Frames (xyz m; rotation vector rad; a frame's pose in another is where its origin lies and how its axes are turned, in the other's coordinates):
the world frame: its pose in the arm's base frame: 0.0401 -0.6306 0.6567 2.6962 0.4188 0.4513
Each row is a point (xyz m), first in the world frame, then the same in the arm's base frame.
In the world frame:
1: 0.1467 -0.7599 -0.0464
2: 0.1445 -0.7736 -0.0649
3: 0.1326 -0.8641 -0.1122
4: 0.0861 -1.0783 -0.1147
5: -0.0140 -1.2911 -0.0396
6: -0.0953 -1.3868 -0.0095
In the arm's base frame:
1: -0.0151 0.1076 0.4261
2: -0.0268 0.1247 0.4362
3: -0.0751 0.2154 0.4381
4: -0.1663 0.3899 0.3417
5: -0.2775 0.5206 0.1642
6: -0.3616 0.5680 0.0785

